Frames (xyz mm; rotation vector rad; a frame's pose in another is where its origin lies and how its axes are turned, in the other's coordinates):
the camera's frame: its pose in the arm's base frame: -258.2 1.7 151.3 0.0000 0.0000 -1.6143
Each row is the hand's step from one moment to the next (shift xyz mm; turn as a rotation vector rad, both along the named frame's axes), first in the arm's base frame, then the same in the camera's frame.
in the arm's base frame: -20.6 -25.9 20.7 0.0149 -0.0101 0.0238
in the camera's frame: 26.8 -19.5 20.7 0.0094 0.0153 0.0238
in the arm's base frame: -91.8 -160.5 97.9 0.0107 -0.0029 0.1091
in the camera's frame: 164.3 -84.7 97.9 0.0024 0.0108 0.1091
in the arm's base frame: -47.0 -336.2 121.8 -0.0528 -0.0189 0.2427
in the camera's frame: 337.9 -32.3 121.8 0.0212 -0.0519 0.2427
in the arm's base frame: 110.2 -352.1 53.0 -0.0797 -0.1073 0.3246
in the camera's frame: 347.0 125.4 53.0 0.1107 -0.0750 0.3246
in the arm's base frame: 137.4 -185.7 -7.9 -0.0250 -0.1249 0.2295
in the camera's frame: 179.5 145.3 -7.9 0.1259 -0.0195 0.2295
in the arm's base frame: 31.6 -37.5 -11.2 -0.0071 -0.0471 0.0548
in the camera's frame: 36.1 33.2 -11.2 0.0474 -0.0050 0.0548
